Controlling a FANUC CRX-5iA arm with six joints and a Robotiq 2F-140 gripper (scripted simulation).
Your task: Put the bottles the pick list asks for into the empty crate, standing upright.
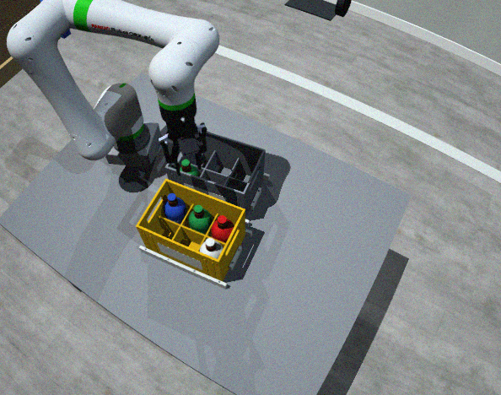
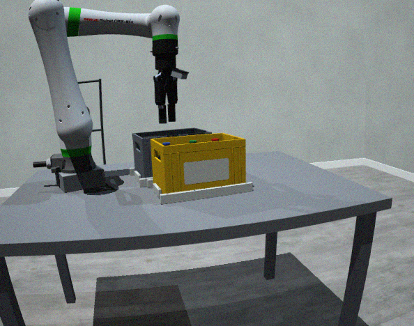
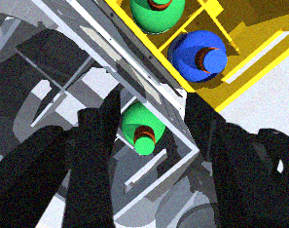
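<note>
The white-labelled bottle lies 17 cm ahead of my hand, 14 cm to the right of it and 17 cm below it. The rest, counted from my hand: green bottle: 8 cm ahead, 7 cm to the right, 17 cm below; blue bottle: 1 cm behind, 8 cm to the right, 17 cm below; grey crate: 2 cm ahead, 11 cm to the left, 17 cm below.
</note>
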